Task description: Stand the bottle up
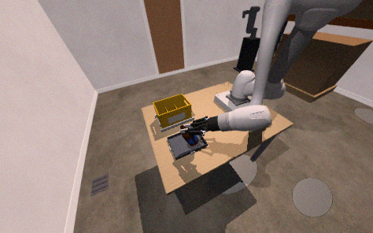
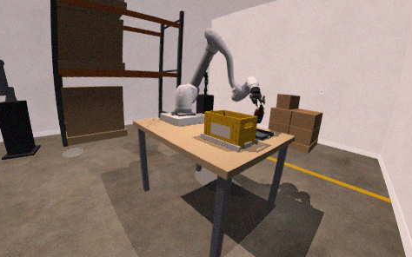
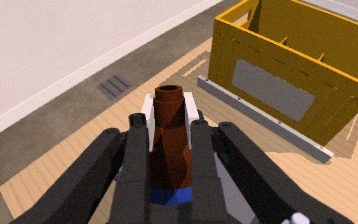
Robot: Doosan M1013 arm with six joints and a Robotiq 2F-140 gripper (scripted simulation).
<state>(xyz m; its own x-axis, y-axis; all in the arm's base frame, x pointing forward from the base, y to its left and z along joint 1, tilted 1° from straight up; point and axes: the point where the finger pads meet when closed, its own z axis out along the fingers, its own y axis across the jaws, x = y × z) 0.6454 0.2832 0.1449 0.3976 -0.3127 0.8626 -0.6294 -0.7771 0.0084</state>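
The brown bottle lies 1 cm behind my hand, 1 cm to the left of it and 6 cm below it. Also, from my hand: yellow crate: 1 cm ahead, 33 cm to the right, 13 cm below; dark grey tray: 1 cm behind, 4 cm to the right, 20 cm below.
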